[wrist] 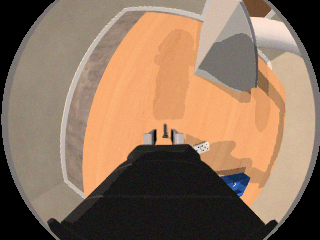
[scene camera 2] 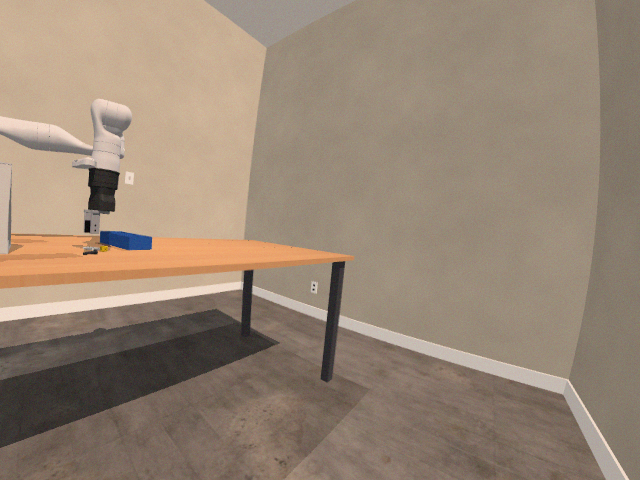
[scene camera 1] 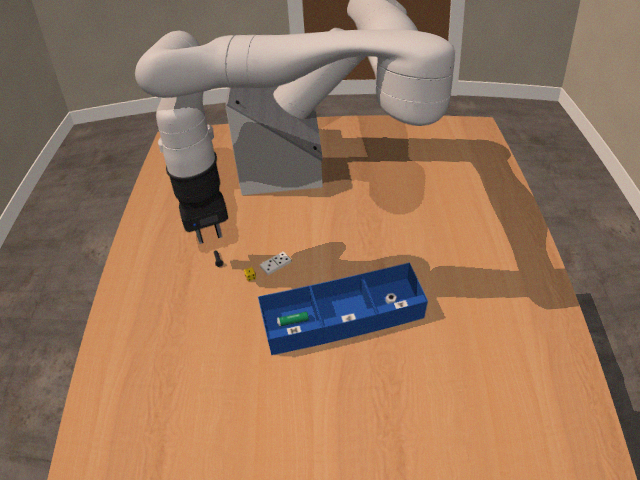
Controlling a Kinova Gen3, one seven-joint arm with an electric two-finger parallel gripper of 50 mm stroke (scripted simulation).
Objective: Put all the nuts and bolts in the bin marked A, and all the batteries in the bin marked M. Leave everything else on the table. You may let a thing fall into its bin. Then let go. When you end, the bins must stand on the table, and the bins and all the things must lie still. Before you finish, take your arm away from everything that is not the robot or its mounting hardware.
Labels:
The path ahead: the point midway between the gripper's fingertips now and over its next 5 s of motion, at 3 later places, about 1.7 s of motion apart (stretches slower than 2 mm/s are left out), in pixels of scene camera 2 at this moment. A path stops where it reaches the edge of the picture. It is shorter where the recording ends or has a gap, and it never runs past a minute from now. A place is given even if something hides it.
My gripper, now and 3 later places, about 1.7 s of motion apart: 91,233; 90,236; 106,226; 113,225

